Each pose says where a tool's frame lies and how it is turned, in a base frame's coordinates. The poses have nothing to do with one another.
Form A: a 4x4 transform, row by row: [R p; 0 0 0 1], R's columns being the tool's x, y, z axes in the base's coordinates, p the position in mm. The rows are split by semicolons.
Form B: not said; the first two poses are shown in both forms.
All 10 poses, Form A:
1: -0.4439 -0.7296 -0.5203 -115.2; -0.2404 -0.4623 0.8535 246.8; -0.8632 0.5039 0.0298 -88.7; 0 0 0 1
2: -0.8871 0.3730 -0.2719 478.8; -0.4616 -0.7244 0.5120 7.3; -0.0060 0.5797 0.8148 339.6; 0 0 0 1
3: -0.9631 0.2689 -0.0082 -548.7; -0.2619 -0.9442 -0.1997 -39.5; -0.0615 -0.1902 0.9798 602.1; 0 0 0 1
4: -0.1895 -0.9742 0.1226 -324.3; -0.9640 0.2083 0.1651 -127.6; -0.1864 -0.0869 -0.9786 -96.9; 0 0 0 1
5: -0.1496 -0.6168 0.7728 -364.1; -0.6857 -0.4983 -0.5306 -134.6; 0.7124 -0.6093 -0.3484 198.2; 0 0 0 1
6: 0.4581 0.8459 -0.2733 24.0; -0.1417 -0.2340 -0.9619 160.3; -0.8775 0.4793 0.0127 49.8; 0 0 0 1
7: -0.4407 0.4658 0.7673 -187.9; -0.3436 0.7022 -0.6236 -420.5; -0.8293 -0.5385 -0.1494 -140.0; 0 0 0 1
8: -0.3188 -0.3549 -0.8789 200.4; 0.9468 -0.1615 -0.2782 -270.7; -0.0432 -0.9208 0.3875 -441.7; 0 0 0 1
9: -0.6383 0.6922 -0.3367 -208.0; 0.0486 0.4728 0.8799 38.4; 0.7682 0.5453 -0.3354 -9.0; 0 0 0 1
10: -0.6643 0.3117 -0.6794 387.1; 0.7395 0.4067 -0.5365 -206.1; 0.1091 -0.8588 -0.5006 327.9; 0 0 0 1
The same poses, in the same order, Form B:
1: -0.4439 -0.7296 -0.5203 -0.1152; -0.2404 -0.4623 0.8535 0.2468; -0.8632 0.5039 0.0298 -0.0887; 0 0 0 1
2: -0.8871 0.3730 -0.2719 0.4788; -0.4616 -0.7244 0.5120 0.0073; -0.0060 0.5797 0.8148 0.3396; 0 0 0 1
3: -0.9631 0.2689 -0.0082 -0.5487; -0.2619 -0.9442 -0.1997 -0.0395; -0.0615 -0.1902 0.9798 0.6021; 0 0 0 1
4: -0.1895 -0.9742 0.1226 -0.3243; -0.9640 0.2083 0.1651 -0.1276; -0.1864 -0.0869 -0.9786 -0.0969; 0 0 0 1
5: -0.1496 -0.6168 0.7728 -0.3641; -0.6857 -0.4983 -0.5306 -0.1346; 0.7124 -0.6093 -0.3484 0.1982; 0 0 0 1
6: 0.4581 0.8459 -0.2733 0.0240; -0.1417 -0.2340 -0.9619 0.1603; -0.8775 0.4793 0.0127 0.0498; 0 0 0 1
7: -0.4407 0.4658 0.7673 -0.1879; -0.3436 0.7022 -0.6236 -0.4205; -0.8293 -0.5385 -0.1494 -0.1400; 0 0 0 1
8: -0.3188 -0.3549 -0.8789 0.2004; 0.9468 -0.1615 -0.2782 -0.2707; -0.0432 -0.9208 0.3875 -0.4417; 0 0 0 1
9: -0.6383 0.6922 -0.3367 -0.2080; 0.0486 0.4728 0.8799 0.0384; 0.7682 0.5453 -0.3354 -0.0090; 0 0 0 1
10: -0.6643 0.3117 -0.6794 0.3871; 0.7395 0.4067 -0.5365 -0.2061; 0.1091 -0.8588 -0.5006 0.3279; 0 0 0 1
